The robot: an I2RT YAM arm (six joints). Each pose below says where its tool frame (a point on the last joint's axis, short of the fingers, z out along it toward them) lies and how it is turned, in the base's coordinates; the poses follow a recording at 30 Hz.
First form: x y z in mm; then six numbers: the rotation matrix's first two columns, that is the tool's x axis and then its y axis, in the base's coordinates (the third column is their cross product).
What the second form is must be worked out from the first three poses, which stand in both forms.
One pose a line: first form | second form
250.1 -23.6 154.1 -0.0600 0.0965 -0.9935 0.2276 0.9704 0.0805 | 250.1 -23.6 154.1 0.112 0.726 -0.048 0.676
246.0 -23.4 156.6 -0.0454 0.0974 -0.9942 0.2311 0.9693 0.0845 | 246.0 -23.4 156.6 0.114 0.721 -0.049 0.681
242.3 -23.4 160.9 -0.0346 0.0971 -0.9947 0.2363 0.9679 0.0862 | 242.3 -23.4 160.9 0.116 0.717 -0.051 0.685
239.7 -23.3 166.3 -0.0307 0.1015 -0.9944 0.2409 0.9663 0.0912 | 239.7 -23.3 166.3 0.120 0.716 -0.051 0.686
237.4 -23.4 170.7 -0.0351 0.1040 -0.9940 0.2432 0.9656 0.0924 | 237.4 -23.4 170.7 0.121 0.718 -0.051 0.684
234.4 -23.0 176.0 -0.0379 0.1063 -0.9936 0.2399 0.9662 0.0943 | 234.4 -23.0 176.0 0.120 0.719 -0.049 0.683
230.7 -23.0 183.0 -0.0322 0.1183 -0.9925 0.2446 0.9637 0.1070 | 230.7 -23.0 183.0 0.127 0.717 -0.046 0.684
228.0 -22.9 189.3 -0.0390 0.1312 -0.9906 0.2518 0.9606 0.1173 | 228.0 -22.9 189.3 0.133 0.719 -0.044 0.680
